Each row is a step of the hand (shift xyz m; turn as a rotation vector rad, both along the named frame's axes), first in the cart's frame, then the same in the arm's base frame.
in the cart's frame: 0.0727 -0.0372 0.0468 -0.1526 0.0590 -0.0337
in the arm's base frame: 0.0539 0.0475 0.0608 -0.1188 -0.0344 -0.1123
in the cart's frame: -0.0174 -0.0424 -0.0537 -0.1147 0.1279 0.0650
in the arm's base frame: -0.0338 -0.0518 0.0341 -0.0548 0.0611 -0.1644
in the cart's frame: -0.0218 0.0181 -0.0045 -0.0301 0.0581 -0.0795
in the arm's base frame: -0.0132 -0.0050 -0.0250 -0.0074 -0.0814 -0.0626
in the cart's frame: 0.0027 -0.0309 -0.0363 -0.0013 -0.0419 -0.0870
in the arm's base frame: -0.0104 -0.0351 0.0307 -0.0196 -0.0852 0.0410
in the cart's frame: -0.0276 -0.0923 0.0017 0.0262 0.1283 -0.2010
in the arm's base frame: -0.0610 0.0057 0.0743 0.0685 -0.2063 -0.1015
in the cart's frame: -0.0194 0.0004 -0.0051 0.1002 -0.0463 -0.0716
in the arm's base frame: -0.0179 -0.0049 -0.0077 0.0727 -0.0708 0.0838
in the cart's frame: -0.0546 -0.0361 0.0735 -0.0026 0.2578 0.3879
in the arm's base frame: -0.0624 0.0755 0.0097 0.1070 0.3772 -0.2514
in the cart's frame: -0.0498 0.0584 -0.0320 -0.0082 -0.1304 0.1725
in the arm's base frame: -0.0242 -0.0338 -0.0720 -0.0534 0.1777 0.1113
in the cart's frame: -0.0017 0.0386 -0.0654 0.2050 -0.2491 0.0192
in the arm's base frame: 0.0116 -0.0669 -0.0341 0.0934 0.0270 0.3082
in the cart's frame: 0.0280 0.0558 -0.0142 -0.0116 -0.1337 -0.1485
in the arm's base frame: 0.0470 -0.0167 -0.0401 -0.0661 -0.1429 0.1236
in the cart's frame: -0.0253 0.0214 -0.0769 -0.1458 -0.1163 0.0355
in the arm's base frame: -0.0171 -0.0774 -0.0270 -0.1784 0.0418 0.0497
